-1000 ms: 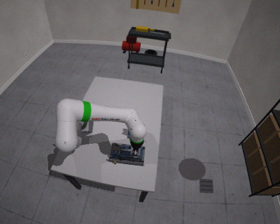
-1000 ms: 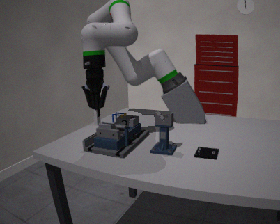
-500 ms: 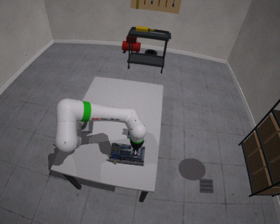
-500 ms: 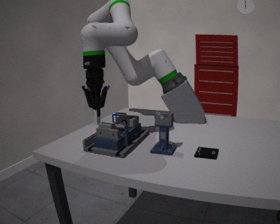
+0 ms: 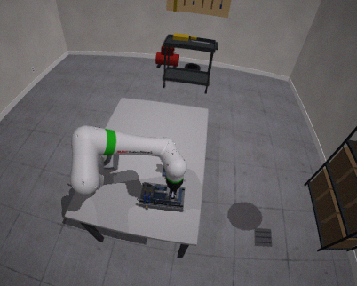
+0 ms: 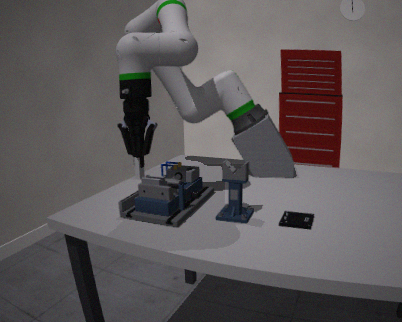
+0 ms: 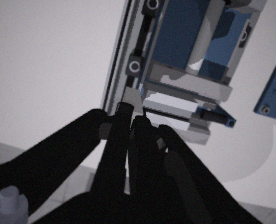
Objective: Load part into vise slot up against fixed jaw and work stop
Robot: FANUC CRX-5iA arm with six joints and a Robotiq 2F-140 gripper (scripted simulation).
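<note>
Right now my hand is 4 cm to the right of the part, 4 cm above it and 1 cm past it. The rest, counted from my hand: air cylinder rod (10 cm behind, 6 cm below, 5 cm to the left); blue work stop (13 cm to the left, 8 cm below, 2 cm behind); black infeed plate (45 cm to the left, 13 cm below, 13 cm behind).
</note>
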